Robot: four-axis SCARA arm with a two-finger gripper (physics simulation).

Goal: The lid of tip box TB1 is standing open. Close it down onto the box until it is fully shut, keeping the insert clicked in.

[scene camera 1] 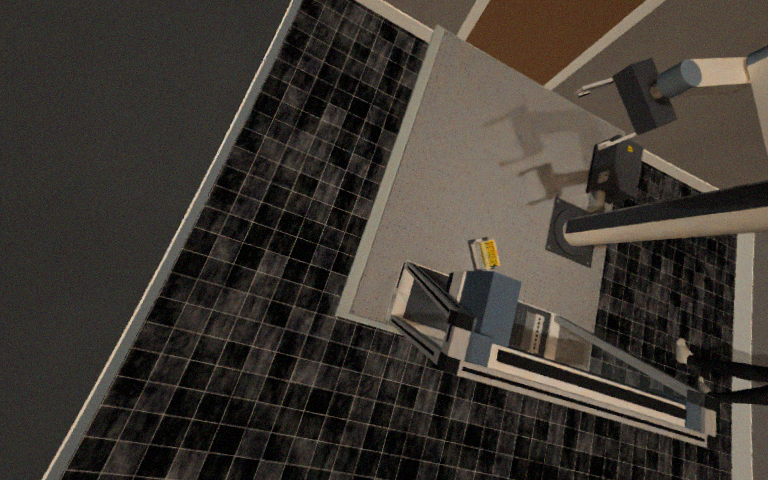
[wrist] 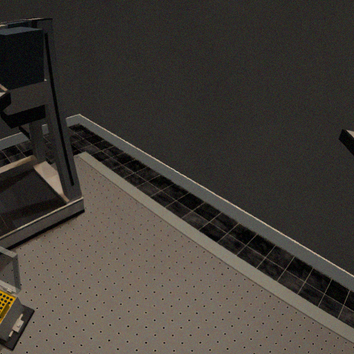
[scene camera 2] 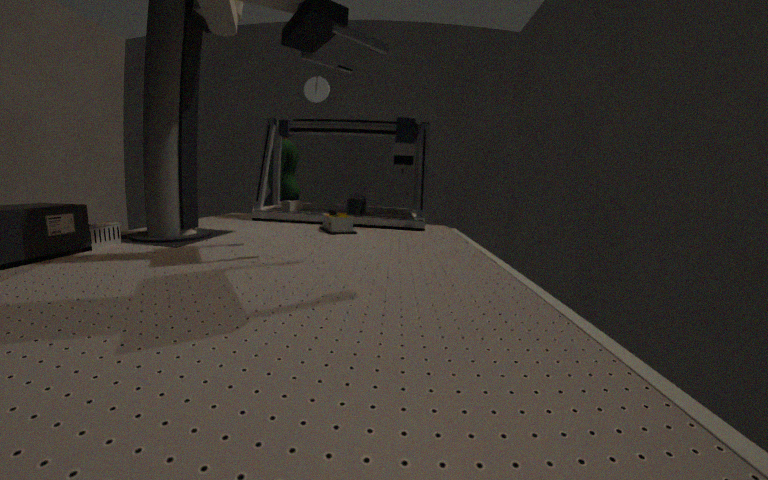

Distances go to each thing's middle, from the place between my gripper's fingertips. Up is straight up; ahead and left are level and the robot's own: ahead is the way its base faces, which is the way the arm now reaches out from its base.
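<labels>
Dark cabinet (scene camera 1: 624, 167): my gripper 460 mm above it, 380 mm left of it, 740 mm past it.
</labels>
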